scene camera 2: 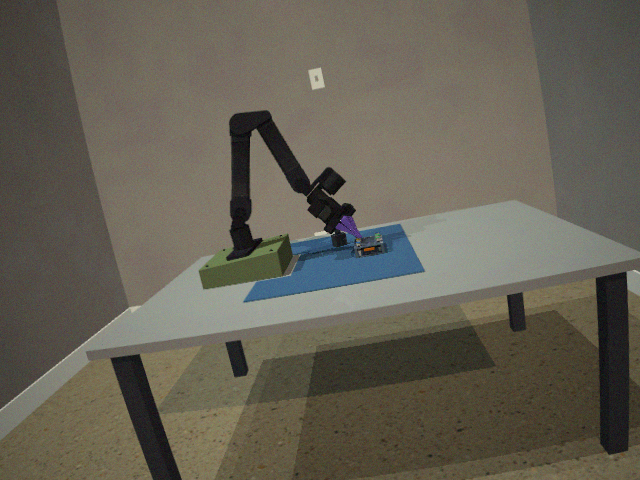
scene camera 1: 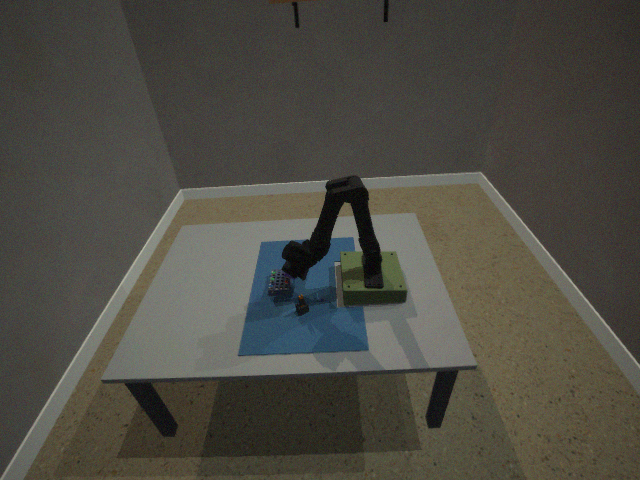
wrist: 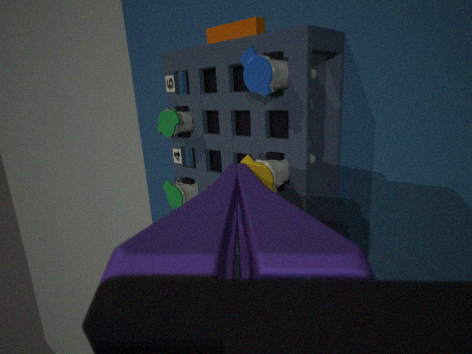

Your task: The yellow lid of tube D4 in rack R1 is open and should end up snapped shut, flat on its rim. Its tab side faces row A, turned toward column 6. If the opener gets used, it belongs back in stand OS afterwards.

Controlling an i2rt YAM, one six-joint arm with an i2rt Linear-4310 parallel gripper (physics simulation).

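Places are measured from the arm's base along level axes (x back, y right, z up), in millimetres.
Pixels of known places: gripper, fingertip midpoint: (scene camera 2: 360, 237) (scene camera 1: 284, 274) (wrist: 237, 176); arm's base, link origin: (scene camera 2: 245, 250) (scene camera 1: 372, 270).
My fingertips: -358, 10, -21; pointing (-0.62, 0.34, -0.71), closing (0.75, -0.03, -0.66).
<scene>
Ahead of a thing's pixels: the offset from my fingertips to its middle, as dx, dy, dz. "*": to the spot under its first point. Level surfaces: height alone.
The grey rack R1 @[-20, -6, -22] (scene camera 1: 279, 293) (scene camera 2: 369, 242) (wrist: 298, 100) stands on the blue mat. The yellow lid @[+9, +0, -2] (wrist: 265, 174) of a tube in the rack's right-hand row lies across its tube mouth in the wrist view, tab toward the upper left. It looks on or close to the rim; whether it is snapped is not clear, as the fingers cover part of it. My gripper (scene camera 2: 360, 236) (wrist: 237, 176) is shut and empty, its purple fingertips at the yellow lid's tab side, touching or nearly so. The dark stand OS @[+84, -160, -25] (scene camera 1: 301, 308) (scene camera 2: 339, 239) has an orange-topped piece @[+84, -160, +0] (scene camera 1: 300, 297) in it.
A blue lid @[+8, +39, -4] (wrist: 258, 75) is on a tube farther up the same row; green lids (wrist: 168, 123) (wrist: 174, 194) are in the left row. An orange block @[* -22, +62, -25] (scene camera 2: 369, 249) (wrist: 235, 31) is at the rack's end. The arm's green base (scene camera 1: 374, 296) (scene camera 2: 248, 271) stands beside the mat @[dz -45] (scene camera 1: 268, 341) (scene camera 2: 330, 279).
</scene>
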